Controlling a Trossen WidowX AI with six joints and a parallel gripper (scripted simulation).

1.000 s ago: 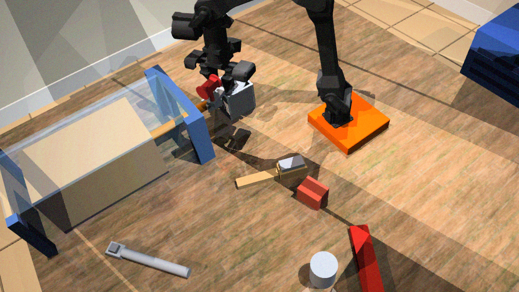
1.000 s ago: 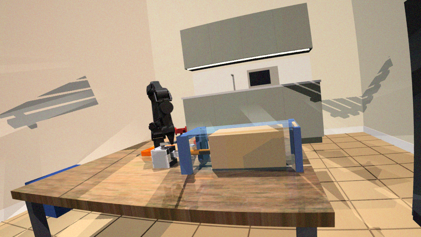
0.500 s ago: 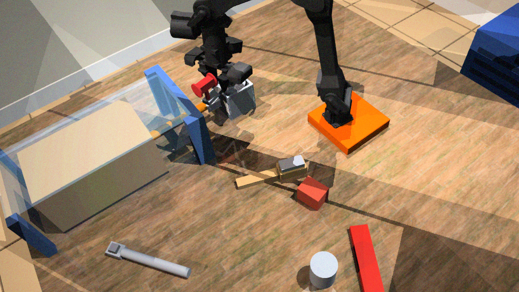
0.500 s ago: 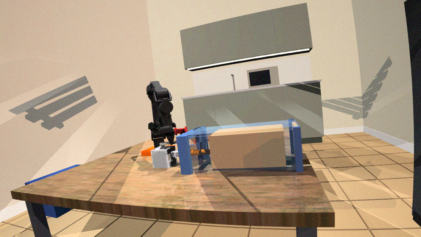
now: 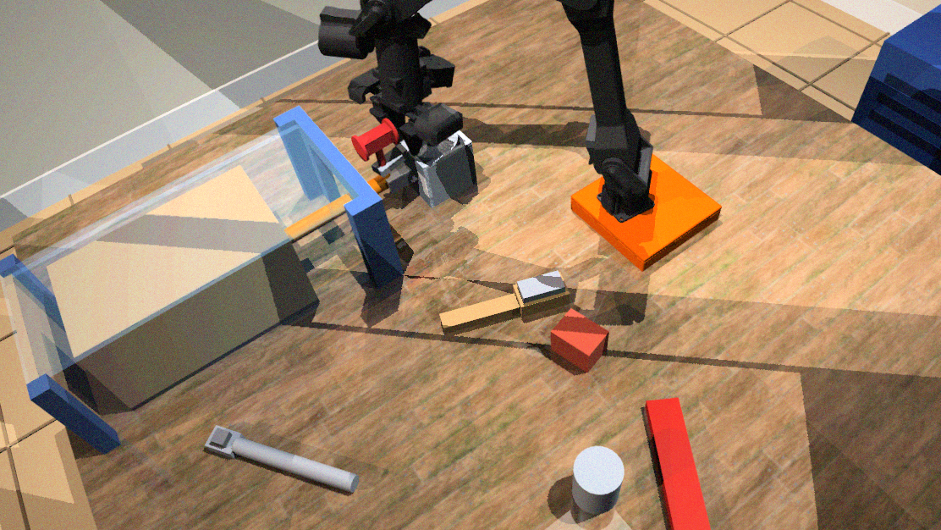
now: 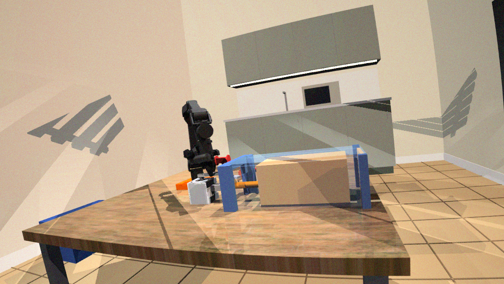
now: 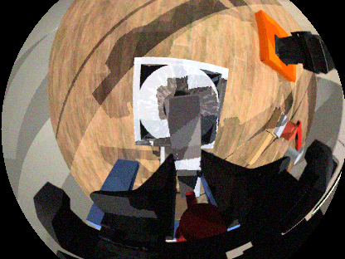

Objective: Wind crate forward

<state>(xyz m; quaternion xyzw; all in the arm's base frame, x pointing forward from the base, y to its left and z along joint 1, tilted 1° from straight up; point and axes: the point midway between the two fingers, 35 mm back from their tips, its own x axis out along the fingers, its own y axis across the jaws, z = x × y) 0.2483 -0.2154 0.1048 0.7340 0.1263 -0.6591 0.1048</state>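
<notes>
My gripper tip is now 5 cm short of the red knob, 2 cm to the right of it and 5 cm below it. Round my gripper tip: winch handle (1 cm ahead, 2 cm above); then wooden brush (2 cm behind, 27 cm to the left, 8 cm below); then grey winch (6 cm behind, 3 cm to the right, 7 cm below).
</notes>
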